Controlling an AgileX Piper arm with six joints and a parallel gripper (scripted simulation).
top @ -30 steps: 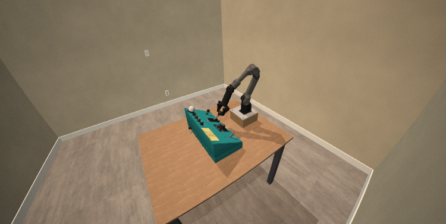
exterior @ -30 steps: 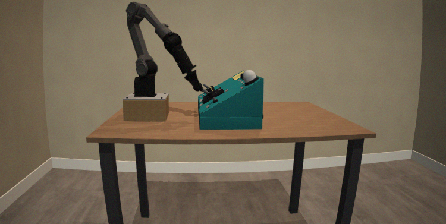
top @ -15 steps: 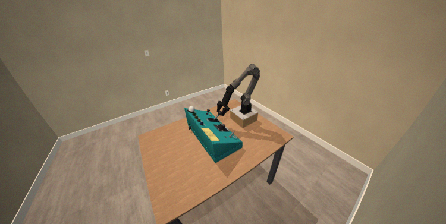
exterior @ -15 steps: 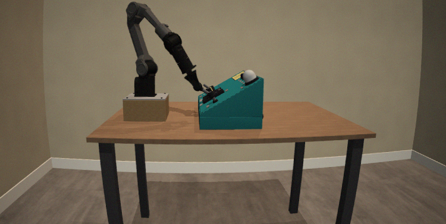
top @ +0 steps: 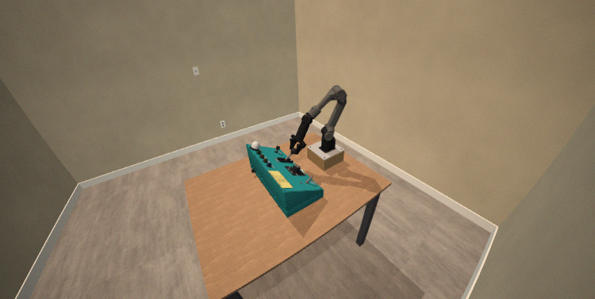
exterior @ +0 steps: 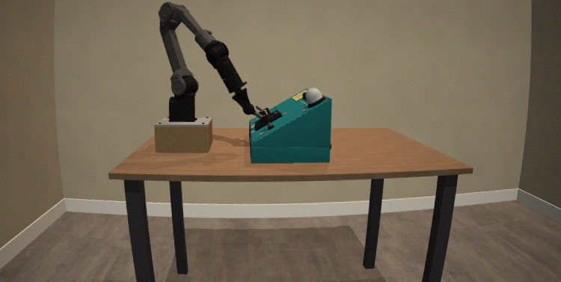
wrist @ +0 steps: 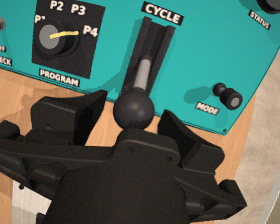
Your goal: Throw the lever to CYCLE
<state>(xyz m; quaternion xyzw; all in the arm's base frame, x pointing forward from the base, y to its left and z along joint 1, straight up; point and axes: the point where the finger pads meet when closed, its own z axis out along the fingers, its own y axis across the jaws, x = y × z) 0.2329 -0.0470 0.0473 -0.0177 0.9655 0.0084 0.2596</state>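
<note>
Now: hand 9 cm short of the teal console, 6 cm to the right of it and 5 cm above it. Also, from my hand: rotary selector: 6 cm ahead, 11 cm to the left, 3 cm below; toggle: 5 cm ahead, 24 cm to the left, 3 cm below.
</note>
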